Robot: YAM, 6 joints.
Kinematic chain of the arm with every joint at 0, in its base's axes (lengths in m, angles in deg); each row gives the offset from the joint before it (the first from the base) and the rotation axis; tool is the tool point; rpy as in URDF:
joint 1: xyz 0 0 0.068 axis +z
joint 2: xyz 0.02 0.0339 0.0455 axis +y
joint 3: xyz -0.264 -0.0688 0 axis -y
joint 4: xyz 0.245 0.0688 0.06 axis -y
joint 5: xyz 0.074 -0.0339 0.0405 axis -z
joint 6: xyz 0.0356 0 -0.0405 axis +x
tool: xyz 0 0 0 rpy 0 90 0
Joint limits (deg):
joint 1: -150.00..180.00
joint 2: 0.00..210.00
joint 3: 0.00..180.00
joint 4: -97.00..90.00
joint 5: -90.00..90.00
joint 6: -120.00..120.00
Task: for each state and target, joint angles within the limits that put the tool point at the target. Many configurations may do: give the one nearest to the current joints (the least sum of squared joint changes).
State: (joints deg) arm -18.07 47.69 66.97 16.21 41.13 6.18
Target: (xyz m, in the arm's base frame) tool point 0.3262 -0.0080 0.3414
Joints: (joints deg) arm 2.38 79.62 60.57 14.29 37.27 6.18
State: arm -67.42 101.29 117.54 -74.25 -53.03 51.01
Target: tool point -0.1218 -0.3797 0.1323
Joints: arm -111.60 130.81 96.55 -74.19 -48.14 51.01
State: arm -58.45 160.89 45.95 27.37 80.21 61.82
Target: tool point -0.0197 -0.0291 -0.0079
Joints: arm -47.74 159.31 4.29 17.56 73.59 61.82
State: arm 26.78 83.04 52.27 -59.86 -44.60 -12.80
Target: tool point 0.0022 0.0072 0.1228
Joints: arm 23.06 84.62 7.94 -87.94 -9.32 -12.80
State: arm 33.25 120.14 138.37 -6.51 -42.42 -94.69
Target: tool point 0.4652 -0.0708 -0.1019
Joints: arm -11.37 164.95 104.04 -15.72 -38.74 -94.69
